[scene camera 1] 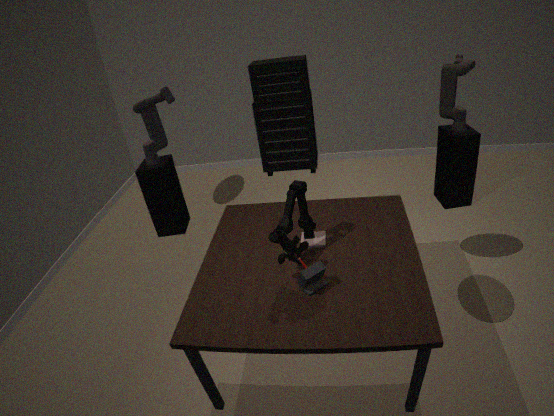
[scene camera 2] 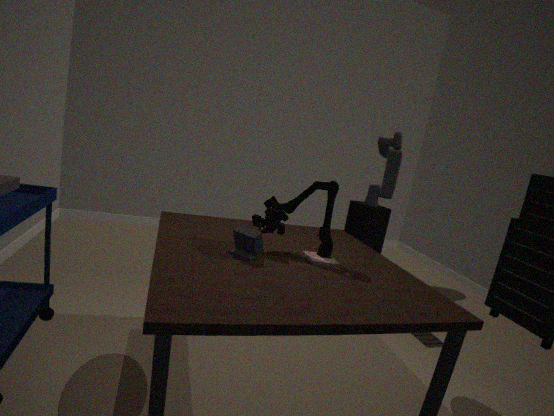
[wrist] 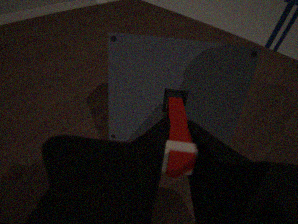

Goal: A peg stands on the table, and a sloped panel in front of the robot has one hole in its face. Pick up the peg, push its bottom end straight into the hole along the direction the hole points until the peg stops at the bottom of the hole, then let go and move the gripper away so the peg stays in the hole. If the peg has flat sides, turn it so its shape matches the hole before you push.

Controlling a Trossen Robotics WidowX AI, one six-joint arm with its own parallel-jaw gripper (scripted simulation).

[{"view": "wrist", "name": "my gripper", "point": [176, 125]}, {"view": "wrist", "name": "red peg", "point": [180, 154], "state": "held by my gripper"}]
